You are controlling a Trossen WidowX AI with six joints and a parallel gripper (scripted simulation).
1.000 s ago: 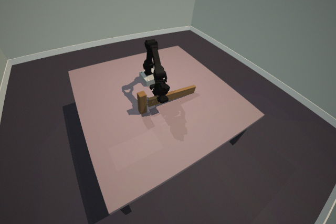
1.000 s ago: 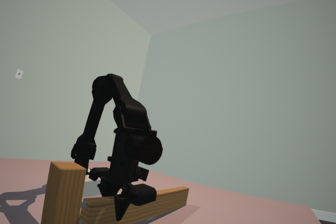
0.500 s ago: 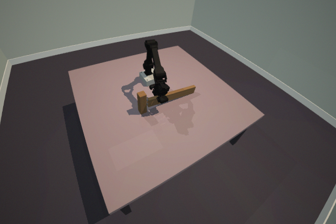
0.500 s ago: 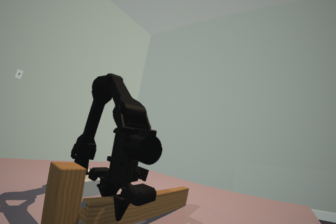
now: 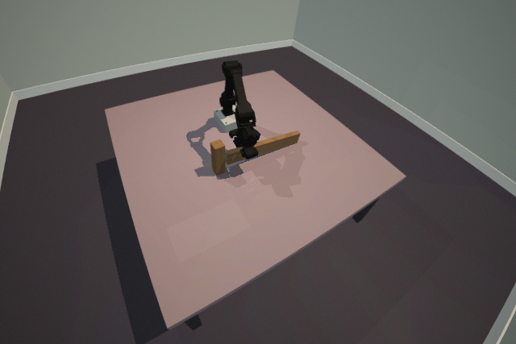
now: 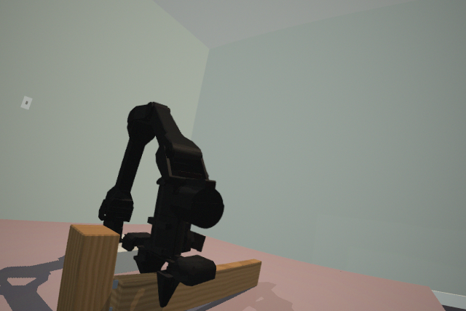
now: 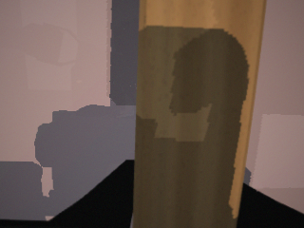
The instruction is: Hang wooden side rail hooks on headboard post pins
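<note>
My gripper tip is 130 mm to the left of the wooden headboard post and 40 mm below it.
</note>
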